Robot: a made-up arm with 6 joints.
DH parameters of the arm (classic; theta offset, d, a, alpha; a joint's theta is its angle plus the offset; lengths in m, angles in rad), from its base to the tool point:
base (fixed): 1.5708 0.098 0 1.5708
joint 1: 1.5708 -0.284 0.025 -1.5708
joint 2: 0.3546 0 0.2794 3.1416
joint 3: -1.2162 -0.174 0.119 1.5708
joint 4: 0 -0.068 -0.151 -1.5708
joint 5: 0 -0.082 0.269 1.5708
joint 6: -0.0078 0 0.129 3.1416
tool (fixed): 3.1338 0.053 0 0
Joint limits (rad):
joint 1: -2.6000..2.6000
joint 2: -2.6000..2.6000
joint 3: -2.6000..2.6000
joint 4: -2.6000..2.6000
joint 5: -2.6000..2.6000
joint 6: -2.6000..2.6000
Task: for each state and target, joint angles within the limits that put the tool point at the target. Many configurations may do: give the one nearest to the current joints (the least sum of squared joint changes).
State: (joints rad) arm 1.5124 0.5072 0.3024 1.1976 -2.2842 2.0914
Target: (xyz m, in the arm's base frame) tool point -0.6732 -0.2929 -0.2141
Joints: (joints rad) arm 1.1370 0.4938 0.6238 1.8248 -2.3380 2.3484
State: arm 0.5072 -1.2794 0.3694 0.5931 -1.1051 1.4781
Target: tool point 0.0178 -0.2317 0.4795
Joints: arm 0.3312 -1.3245 0.7095 0.2993 -0.5262 1.1318
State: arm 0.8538 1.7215 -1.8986 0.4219 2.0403 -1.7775
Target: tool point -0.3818 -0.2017 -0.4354
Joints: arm 0.6439 1.6545 -2.1351 0.5389 1.8572 -1.9652
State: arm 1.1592 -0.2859 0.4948 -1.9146 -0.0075 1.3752
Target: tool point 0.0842 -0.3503 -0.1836
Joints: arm 1.4813 -0.9472 0.7684 -2.0248 0.2654 1.2613
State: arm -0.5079 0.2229 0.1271 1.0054 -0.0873 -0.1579
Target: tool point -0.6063 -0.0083 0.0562
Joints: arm -0.4736 0.4838 -0.3371 1.2858 -0.5328 -0.0236
